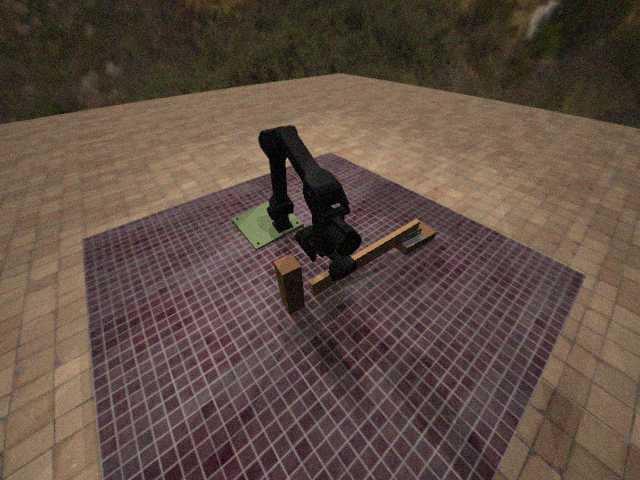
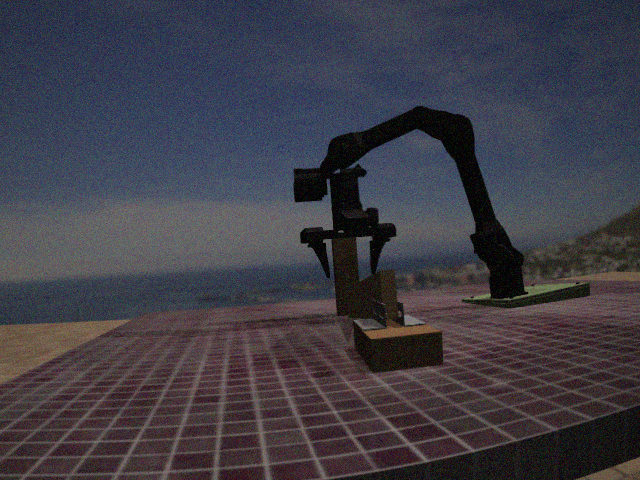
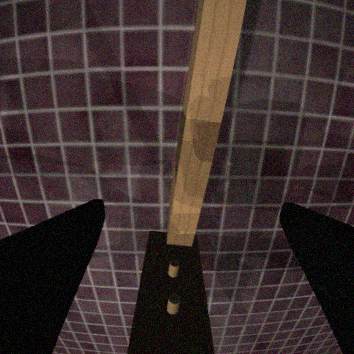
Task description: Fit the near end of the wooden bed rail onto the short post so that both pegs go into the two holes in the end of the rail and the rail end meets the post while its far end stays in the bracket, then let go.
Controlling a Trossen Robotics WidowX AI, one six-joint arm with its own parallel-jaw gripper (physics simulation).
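Seen in the pictures: gripper, fingertip midpoint: (image 1: 323,270) (image 2: 351,276) (image 3: 194,209); arm's base, origin of the base link: (image 1: 282,225) (image 2: 509,296).
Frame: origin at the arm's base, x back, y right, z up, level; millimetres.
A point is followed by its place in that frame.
Observation:
The long wooden rail (image 1: 379,249) @(z 49, x -339, y -192 mm) (image 2: 388,289) @(z 64, x -331, y -377 mm) (image 3: 202,135) @(z 51, x -332, y -15 mm) slopes down from the bracket (image 1: 415,240) @(z 22, x -358, y -354 mm) (image 2: 383,314) @(z 37, x -342, y -396 mm) toward the short post (image 1: 289,284) @(z 119, x -357, y 135 mm) (image 2: 345,279) @(z 62, x -336, y 98 mm) (image 3: 171,330) @(z 85, x -331, y 99 mm). Its far end rests in the bracket. Its near end is low, a small gap from the post and apart from it. Two pegs (image 3: 173,270) @(z 41, x -331, y 91 mm) stick out from the post's face toward the rail; the rail's end holes do not show. My gripper (image 2: 351,273) @(z 71, x -332, y 18 mm) (image 3: 194,209) @(z 71, x -332, y 18 mm) is open and empty, its fingers above and on either side of the rail near its near end.
The bracket sits on a wooden block (image 1: 433,234) @(z 16, x -368, y -443 mm) (image 2: 405,347) @(z 7, x -332, y -462 mm). The arm stands on a green base plate (image 1: 255,230) @(z -2, x 29, y 102 mm) (image 2: 560,290) @(z 5, x 93, y -61 mm) to one side of the post. A purple tiled mat (image 1: 232,387) @(z -16, x -449, y 341 mm) (image 2: 206,403) @(z -16, x -528, y -536 mm) lies under everything, with paving around it.

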